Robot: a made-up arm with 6 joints. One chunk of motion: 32 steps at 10 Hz.
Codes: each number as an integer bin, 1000 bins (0 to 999) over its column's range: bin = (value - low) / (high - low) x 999, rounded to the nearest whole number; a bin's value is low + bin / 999 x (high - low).
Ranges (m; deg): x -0.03..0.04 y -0.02..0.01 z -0.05..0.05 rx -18..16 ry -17..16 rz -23..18
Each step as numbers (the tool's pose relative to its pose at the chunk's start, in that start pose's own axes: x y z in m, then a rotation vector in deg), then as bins.
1 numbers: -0.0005 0.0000 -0.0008 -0.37 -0.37 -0.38
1 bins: 421 666 492 518 503 551
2 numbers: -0.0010 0.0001 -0.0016 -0.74 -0.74 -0.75
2 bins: 414 669 484 507 492 542
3 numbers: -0.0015 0.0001 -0.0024 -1.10 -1.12 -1.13
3 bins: 407 669 476 497 481 533
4 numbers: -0.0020 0.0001 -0.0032 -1.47 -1.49 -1.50
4 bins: 400 669 468 486 470 524
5 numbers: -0.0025 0.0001 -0.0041 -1.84 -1.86 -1.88
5 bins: 392 669 459 475 458 515
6 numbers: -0.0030 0.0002 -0.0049 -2.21 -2.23 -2.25
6 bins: 385 673 451 464 447 506
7 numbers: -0.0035 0.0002 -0.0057 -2.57 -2.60 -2.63
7 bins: 378 673 443 453 436 496
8 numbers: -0.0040 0.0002 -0.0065 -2.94 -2.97 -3.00
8 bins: 371 673 435 442 425 487
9 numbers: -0.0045 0.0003 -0.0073 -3.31 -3.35 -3.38
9 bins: 364 676 427 432 413 478
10 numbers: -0.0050 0.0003 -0.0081 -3.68 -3.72 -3.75
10 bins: 357 676 419 421 402 469
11 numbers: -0.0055 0.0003 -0.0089 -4.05 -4.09 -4.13
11 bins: 350 676 411 410 391 460
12 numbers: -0.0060 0.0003 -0.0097 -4.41 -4.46 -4.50
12 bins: 343 676 403 399 380 451
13 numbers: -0.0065 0.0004 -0.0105 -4.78 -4.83 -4.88
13 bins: 335 679 395 388 368 442
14 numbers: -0.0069 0.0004 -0.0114 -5.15 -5.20 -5.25
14 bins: 330 679 386 378 357 432
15 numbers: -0.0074 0.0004 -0.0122 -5.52 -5.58 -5.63
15 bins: 323 679 378 367 346 423
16 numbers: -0.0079 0.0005 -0.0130 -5.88 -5.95 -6.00
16 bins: 315 683 370 356 335 414
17 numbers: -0.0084 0.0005 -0.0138 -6.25 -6.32 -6.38
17 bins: 308 683 362 345 323 405
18 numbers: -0.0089 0.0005 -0.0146 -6.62 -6.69 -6.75
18 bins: 301 683 354 334 312 396
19 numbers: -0.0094 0.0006 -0.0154 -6.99 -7.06 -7.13
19 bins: 294 686 346 323 301 387
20 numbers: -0.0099 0.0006 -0.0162 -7.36 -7.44 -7.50
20 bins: 287 686 338 313 289 378
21 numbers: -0.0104 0.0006 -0.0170 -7.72 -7.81 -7.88
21 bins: 280 686 330 302 278 368
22 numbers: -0.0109 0.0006 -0.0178 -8.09 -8.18 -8.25
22 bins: 273 686 322 291 267 359
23 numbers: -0.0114 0.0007 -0.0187 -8.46 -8.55 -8.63
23 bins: 265 689 313 280 256 350
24 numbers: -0.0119 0.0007 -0.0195 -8.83 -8.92 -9.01
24 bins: 258 689 305 269 245 341
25 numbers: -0.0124 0.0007 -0.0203 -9.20 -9.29 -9.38
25 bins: 251 689 297 259 233 332
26 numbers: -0.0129 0.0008 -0.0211 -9.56 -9.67 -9.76
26 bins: 244 693 289 248 222 323
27 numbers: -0.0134 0.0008 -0.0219 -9.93 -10.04 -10.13
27 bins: 237 693 281 237 211 314
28 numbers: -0.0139 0.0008 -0.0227 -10.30 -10.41 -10.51
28 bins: 230 693 273 226 199 304
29 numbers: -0.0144 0.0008 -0.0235 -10.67 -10.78 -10.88
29 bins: 223 693 265 215 188 295
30 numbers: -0.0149 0.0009 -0.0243 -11.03 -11.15 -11.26
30 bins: 215 696 257 205 177 286
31 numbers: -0.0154 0.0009 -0.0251 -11.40 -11.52 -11.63
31 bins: 208 696 249 194 166 277
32 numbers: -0.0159 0.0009 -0.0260 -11.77 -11.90 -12.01
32 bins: 201 696 240 183 154 268
